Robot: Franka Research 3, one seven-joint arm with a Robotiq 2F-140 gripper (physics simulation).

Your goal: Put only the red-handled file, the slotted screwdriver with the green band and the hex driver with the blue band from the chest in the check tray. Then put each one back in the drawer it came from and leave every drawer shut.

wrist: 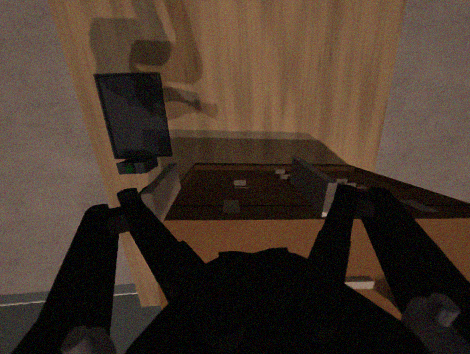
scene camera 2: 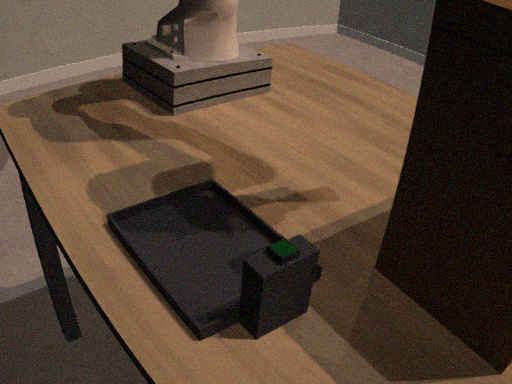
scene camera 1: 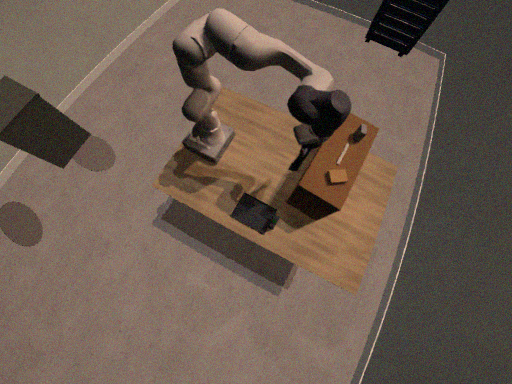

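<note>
The brown chest [scene camera 1: 318, 172] [scene camera 2: 450, 175] [wrist: 260, 234] stands on the table. In the wrist view its dark front shows small pale handles; no drawer is seen standing out, but the front is too dark to judge fully. My gripper [scene camera 1: 300, 159] [wrist: 235, 172] is open and empty, by the chest's front and high on it, with its fingertips wide apart. The black check tray [scene camera 1: 250, 211] [scene camera 2: 185, 260] [wrist: 135, 115] lies near the table's edge with no tool in it. The red-handled file, the slotted screwdriver and the hex driver do not show.
A dark block [scene camera 1: 273, 220] [scene camera 2: 280, 297] with a green top [scene camera 2: 284, 249] stands against the tray's end. A tan block [scene camera 1: 337, 176], a pale strip [scene camera 1: 343, 153] and a dark grey block [scene camera 1: 359, 133] are on the chest's top. The robot's base [scene camera 2: 215, 82] stands across the table.
</note>
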